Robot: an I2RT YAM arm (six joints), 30 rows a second.
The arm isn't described. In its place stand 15 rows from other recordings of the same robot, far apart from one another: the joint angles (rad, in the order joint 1, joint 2, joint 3, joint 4, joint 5, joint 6), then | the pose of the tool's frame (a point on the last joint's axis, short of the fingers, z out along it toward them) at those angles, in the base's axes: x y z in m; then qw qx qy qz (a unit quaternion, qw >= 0).
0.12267 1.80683 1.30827 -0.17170 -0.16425 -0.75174 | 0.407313 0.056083 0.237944 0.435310 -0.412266 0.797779 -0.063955
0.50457 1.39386 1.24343 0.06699 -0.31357 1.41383 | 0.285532 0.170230 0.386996 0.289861 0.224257 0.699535 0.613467
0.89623 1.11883 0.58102 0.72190 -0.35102 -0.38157 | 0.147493 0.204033 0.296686 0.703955 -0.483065 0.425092 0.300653
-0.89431 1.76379 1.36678 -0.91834 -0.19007 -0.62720 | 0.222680 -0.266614 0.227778 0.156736 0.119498 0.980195 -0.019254
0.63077 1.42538 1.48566 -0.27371 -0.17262 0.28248 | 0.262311 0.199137 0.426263 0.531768 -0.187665 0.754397 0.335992
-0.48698 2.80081 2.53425 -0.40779 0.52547 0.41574 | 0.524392 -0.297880 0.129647 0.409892 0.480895 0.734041 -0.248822
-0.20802 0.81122 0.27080 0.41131 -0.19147 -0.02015 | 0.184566 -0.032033 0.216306 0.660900 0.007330 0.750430 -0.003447
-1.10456 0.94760 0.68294 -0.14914 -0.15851 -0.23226 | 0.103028 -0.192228 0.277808 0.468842 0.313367 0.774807 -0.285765
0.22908 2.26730 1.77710 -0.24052 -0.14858 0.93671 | 0.500435 0.122100 0.180715 0.302215 0.287096 0.864640 0.280428
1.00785 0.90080 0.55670 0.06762 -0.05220 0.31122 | 0.111744 0.180555 0.264359 0.463555 -0.286998 0.744266 0.385768
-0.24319 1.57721 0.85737 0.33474 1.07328 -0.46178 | 0.312554 -0.109777 0.226911 0.304283 0.206197 0.739677 -0.563714
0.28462 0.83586 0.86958 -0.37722 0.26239 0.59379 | 0.182898 0.043888 0.341081 0.562198 0.199231 0.789263 0.145960
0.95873 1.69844 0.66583 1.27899 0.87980 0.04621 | 0.208883 0.249808 0.219323 0.751454 0.056374 0.647383 0.114168
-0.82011 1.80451 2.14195 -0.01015 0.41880 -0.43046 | 0.257718 -0.297483 0.542297 0.573796 0.276073 0.526247 -0.563566
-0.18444 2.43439 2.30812 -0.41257 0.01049 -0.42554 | 0.555703 -0.104052 0.257454 0.469240 -0.102031 0.863797 -0.152505
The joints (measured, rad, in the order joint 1, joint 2, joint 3, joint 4, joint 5, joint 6), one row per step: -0.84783 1.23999 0.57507 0.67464 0.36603 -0.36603; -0.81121 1.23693 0.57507 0.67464 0.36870 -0.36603; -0.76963 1.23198 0.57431 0.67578 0.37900 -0.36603; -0.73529 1.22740 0.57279 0.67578 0.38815 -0.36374; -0.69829 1.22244 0.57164 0.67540 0.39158 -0.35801; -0.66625 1.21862 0.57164 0.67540 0.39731 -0.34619; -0.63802 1.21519 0.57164 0.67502 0.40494 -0.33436; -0.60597 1.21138 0.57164 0.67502 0.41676 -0.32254; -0.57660 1.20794 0.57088 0.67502 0.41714 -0.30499; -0.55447 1.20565 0.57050 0.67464 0.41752 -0.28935; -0.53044 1.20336 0.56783 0.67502 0.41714 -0.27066; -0.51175 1.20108 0.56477 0.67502 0.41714 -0.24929; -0.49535 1.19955 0.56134 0.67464 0.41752 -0.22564; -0.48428 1.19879 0.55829 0.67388 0.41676 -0.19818; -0.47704 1.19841 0.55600 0.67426 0.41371 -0.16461; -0.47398 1.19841 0.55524 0.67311 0.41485 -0.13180; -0.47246 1.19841 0.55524 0.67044 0.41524 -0.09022; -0.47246 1.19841 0.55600 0.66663 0.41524 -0.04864; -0.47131 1.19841 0.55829 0.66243 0.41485 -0.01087
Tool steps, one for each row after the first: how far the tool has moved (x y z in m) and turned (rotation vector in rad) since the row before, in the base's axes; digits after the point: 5 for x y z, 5 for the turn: 0.00725 0.00665 0.00077 -0.00224 -0.00209 0.03395; 0.00746 0.00796 0.00110 -0.00368 -0.00386 0.03128; 0.00575 0.00687 0.00063 -0.00100 -0.00443 0.02523; 0.00615 0.00767 0.00080 0.00037 -0.00776 0.03369; 0.00512 0.00665 0.00094 0.00331 -0.01346 0.02660; 0.00424 0.00593 0.00080 0.00418 -0.01284 0.02093; 0.00451 0.00680 0.00093 0.00415 -0.01347 0.02060; 0.00419 0.00657 0.00059 0.00787 -0.01707 0.02958; 0.00308 0.00498 0.00039 0.00786 -0.01431 0.02230; 0.00308 0.00559 -0.00030 0.01070 -0.01529 0.02508; 0.00214 0.00446 -0.00048 0.01301 -0.01655 0.01945; 0.00180 0.00393 -0.00083 0.01541 -0.01683 0.01683; 0.00118 0.00270 -0.00093 0.01832 -0.01892 0.01270; 0.00081 0.00183 -0.00064 0.02158 -0.02480 0.01129; 0.00031 0.00070 -0.00038 0.02155 -0.02380 0.00285; 0.00020 0.00033 -0.00028 0.02744 -0.02989 0.00222; 0.00007 -0.00004 -0.00015 0.02762 -0.02953 0.00098; 0.00037 0.00017 0.00033 0.02471 -0.02757 0.00234
